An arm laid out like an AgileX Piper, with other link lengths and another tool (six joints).
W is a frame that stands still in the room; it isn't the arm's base.
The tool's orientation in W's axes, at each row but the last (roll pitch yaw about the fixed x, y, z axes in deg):
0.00 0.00 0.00
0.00 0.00 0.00
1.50 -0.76 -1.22
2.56 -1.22 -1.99
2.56 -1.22 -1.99
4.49 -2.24 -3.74
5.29 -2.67 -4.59
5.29 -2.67 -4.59
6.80 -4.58 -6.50
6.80 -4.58 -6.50
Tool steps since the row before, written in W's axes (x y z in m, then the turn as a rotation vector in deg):
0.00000 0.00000 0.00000 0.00 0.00 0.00
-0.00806 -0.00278 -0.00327 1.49 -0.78 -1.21
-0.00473 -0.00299 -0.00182 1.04 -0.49 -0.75
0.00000 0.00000 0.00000 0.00 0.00 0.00
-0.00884 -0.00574 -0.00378 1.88 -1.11 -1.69
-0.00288 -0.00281 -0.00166 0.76 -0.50 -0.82
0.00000 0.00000 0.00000 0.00 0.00 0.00
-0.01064 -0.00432 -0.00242 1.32 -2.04 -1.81
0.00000 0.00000 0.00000 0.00 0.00 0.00
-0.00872 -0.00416 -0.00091 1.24 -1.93 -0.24
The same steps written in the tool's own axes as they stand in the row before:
0.00000 0.00000 0.00000 0.00 0.00 0.00
-0.00806 -0.00278 -0.00327 1.49 -0.78 -1.21
-0.00469 -0.00313 -0.00168 1.04 -0.49 -0.75
0.00000 0.00000 0.00000 0.00 0.00 0.00
-0.00871 -0.00620 -0.00332 1.88 -1.12 -1.68
-0.00275 -0.00310 -0.00131 0.76 -0.51 -0.81
0.00000 0.00000 0.00000 0.00 0.00 0.00
-0.01036 -0.00531 -0.00146 1.39 -2.09 -1.69
0.00000 0.00000 0.00000 0.00 0.00 0.00
-0.00824 -0.00511 0.00036 1.43 -1.81 -0.14

